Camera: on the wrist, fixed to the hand. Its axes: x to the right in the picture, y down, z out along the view.
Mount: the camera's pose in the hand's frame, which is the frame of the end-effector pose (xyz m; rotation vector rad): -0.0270 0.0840 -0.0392 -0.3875 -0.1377 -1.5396
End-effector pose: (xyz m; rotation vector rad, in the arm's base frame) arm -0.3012 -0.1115 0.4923 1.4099 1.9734 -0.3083
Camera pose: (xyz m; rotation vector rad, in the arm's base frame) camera -0.2357 -0.0777 0.5547 -0.5632 2.4031 -0.5853
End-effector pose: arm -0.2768 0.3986 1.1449 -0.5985 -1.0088 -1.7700
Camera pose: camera -0.1873 0.3640 1.1339 0.0417 0.9999 2.4820
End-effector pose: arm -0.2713 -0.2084 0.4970 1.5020 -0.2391 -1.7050
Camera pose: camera -0.2002 -0.2292 0.5589 -1.1051 -1.3126 2.4370
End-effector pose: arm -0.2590 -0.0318 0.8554 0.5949 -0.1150 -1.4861
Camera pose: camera -0.1698 0.0033 0.8665 0.1804 0.6653 -2.9235
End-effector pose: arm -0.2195 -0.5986 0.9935 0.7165 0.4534 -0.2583
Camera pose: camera -0.2235 -0.5087 1.0285 -0.1704 0.8252 -1.5982
